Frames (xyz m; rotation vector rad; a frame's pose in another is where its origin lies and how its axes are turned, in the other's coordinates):
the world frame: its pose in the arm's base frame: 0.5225 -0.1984 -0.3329 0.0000 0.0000 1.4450
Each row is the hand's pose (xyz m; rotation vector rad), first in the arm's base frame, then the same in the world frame.
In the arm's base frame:
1: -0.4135 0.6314 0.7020 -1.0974 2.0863 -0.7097
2: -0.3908 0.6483 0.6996 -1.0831 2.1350 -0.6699
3: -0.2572 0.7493 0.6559 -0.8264 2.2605 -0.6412
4: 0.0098 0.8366 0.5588 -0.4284 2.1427 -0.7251
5: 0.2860 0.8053 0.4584 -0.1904 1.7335 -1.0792
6: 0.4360 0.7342 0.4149 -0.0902 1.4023 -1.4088
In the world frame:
1: 0.7058 1.0327 1.0349 0.6410 2.6390 -1.2765
2: 0.7254 1.0123 1.0325 0.6856 2.6514 -1.2144
3: 0.8424 0.8924 0.9888 0.9963 2.5534 -1.1806
4: 0.9625 0.6385 0.8917 1.2731 2.1972 -1.4215
5: 0.9661 0.3606 0.7913 1.2426 1.7662 -2.0215
6: 0.9144 0.2028 0.7478 1.1270 1.4573 -2.5055

